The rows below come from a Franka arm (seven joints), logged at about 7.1 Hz.
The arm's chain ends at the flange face. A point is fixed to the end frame.
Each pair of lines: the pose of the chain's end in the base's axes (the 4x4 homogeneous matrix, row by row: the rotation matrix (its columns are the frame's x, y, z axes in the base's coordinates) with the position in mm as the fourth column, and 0 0 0 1 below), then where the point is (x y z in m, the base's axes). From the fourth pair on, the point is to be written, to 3 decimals.
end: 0.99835 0.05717 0.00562 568.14; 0.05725 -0.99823 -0.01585 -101.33; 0.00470 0.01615 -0.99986 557.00; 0 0 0 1
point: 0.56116 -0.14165 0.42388
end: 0.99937 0.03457 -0.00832 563.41; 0.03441 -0.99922 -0.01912 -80.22; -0.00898 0.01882 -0.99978 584.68; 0 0 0 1
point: 0.55371 -0.12079 0.45181
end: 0.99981 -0.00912 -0.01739 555.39; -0.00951 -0.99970 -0.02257 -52.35; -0.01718 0.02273 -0.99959 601.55; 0 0 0 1
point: 0.54282 -0.09296 0.46893
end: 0.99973 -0.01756 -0.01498 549.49; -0.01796 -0.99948 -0.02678 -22.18; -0.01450 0.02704 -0.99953 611.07; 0 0 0 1
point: 0.537 -0.063 0.479
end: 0.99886 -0.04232 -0.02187 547.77; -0.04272 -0.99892 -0.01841 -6.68; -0.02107 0.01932 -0.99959 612.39; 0 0 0 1
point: 0.533 -0.046 0.480
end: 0.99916 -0.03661 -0.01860 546.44; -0.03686 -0.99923 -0.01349 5.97; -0.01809 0.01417 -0.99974 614.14; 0 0 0 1
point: 0.533 -0.033 0.481
